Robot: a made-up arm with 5 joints.
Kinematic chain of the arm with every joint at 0, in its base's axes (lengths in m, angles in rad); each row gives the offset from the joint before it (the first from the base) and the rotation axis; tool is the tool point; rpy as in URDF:
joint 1: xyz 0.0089 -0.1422 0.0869 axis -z
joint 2: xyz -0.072 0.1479 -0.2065 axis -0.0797 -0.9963 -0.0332
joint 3: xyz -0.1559 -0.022 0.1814 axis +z
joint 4: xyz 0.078 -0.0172 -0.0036 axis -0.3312 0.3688 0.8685
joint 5: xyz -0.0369 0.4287 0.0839 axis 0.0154 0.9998 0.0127
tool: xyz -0.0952 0.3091 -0.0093 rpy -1.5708 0 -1.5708
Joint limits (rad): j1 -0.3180..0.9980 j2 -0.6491..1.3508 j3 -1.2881..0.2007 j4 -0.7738..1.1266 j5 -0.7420..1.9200
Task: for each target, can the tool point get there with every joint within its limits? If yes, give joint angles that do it. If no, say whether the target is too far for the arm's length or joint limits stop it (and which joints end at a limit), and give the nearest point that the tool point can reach.
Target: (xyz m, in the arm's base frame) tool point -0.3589 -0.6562 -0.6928
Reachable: no: joint limits stop it (at a limit: joint 1, joint 3, joint 4) | nearest point -0.5986 -0.0355 -0.7924 | short by 0.673 m
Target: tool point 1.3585 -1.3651 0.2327
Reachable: no: too far | nearest point 0.6130 -0.5563 0.0577 | short by 1.114 m
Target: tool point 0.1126 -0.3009 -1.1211
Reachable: no: joint limits stop it (at a limit: joint 1, joint 2, joint 3, joint 4, joint 5) | nearest point -0.4425 0.0089 -0.8744 | short by 0.682 m
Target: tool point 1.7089 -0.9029 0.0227
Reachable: no: too far | nearest point 0.7376 -0.3953 0.1189 | short by 1.100 m
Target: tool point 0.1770 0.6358 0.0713
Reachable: yes | joints 0.3170 -0.1777 -1.0709 0.8951 -0.1871
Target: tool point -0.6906 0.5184 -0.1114
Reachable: yes | joints -0.1945 0.4484 0.0016 0.4008 0.4706
